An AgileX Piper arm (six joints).
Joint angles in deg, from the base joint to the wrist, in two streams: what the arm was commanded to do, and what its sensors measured. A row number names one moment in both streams.
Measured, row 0: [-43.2, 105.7, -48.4, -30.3, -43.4, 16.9]
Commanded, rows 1 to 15: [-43.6, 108.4, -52.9, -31.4, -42.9, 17.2]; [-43.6, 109.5, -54.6, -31.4, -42.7, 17.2]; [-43.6, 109.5, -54.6, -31.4, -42.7, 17.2]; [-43.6, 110.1, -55.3, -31.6, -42.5, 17.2]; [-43.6, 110.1, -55.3, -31.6, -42.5, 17.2]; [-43.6, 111.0, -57.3, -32.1, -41.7, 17.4]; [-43.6, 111.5, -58.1, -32.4, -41.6, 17.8]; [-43.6, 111.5, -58.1, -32.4, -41.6, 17.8]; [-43.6, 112.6, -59.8, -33.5, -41.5, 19.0]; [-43.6, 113.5, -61.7, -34.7, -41.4, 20.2]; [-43.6, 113.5, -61.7, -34.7, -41.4, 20.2]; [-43.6, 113.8, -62.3, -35.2, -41.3, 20.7]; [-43.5, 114.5, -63.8, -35.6, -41.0, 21.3]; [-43.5, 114.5, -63.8, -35.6, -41.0, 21.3]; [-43.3, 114.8, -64.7, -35.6, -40.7, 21.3]
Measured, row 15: [-44.5, 114.1, -61.7, -32.9, -38.4, 20.5]
